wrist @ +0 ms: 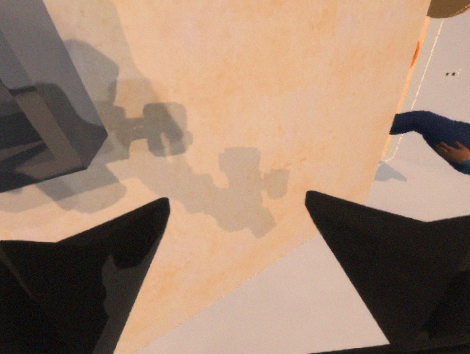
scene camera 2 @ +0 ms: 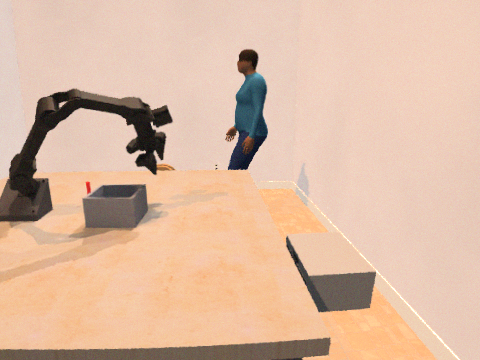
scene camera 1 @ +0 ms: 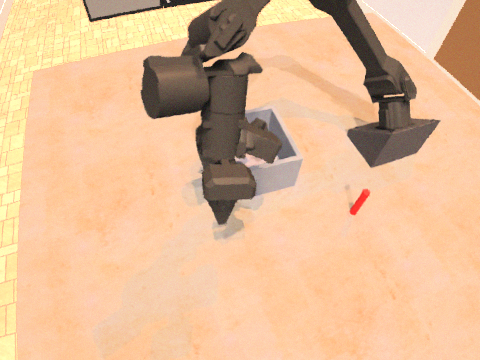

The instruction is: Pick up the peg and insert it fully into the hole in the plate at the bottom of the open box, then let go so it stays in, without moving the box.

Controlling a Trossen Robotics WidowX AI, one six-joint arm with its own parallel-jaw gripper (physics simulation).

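Seen in the pictures: gripper, fingertip midpoint: [wrist: 238, 200] [scene camera 2: 158, 167] [scene camera 1: 217, 205]; arm's base, link origin: [scene camera 2: 29, 188] [scene camera 1: 396, 127].
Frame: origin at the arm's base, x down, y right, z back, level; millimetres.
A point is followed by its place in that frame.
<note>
The red peg [scene camera 1: 360, 202] {x 39, y -128, z -166 mm} [scene camera 2: 88, 188] {x 35, y -118, z -163 mm} stands upright on the table, apart from the box and near the arm's base. The open grey box [scene camera 1: 280, 176] {x 37, y -21, z -296 mm} [scene camera 2: 112, 212] {x 39, y 141, z -339 mm} [wrist: 67, 80] {x 49, y -19, z -363 mm} sits on the table. A small part of the pinkish plate [scene camera 1: 254, 160] {x 33, y 31, z -333 mm} shows inside it in scene camera 1; the arm hides the hole. My gripper [scene camera 1: 222, 222] {x -52, y -94, z -447 mm} [scene camera 2: 158, 166] {x -52, y -94, z -447 mm} [wrist: 238, 200] {x -52, y -94, z -447 mm} is open and empty, pointing down above the table, beyond the box on the side away from the arm's base. The peg does not show in the wrist view.
The arm's base [scene camera 1: 395, 144] {x 15, y -35, z -21 mm} [scene camera 2: 37, 202] {x 37, y 42, z -47 mm} stands on the table [scene camera 1: 300, 280] {x 91, y -218, z -331 mm} [scene camera 2: 200, 290] {x 91, y 483, z -628 mm} near the peg. The arm reaches over the box. A grey block [scene camera 2: 345, 285] stands beyond the table's edge. A person [scene camera 2: 252, 105] in a teal top stands behind the table.
</note>
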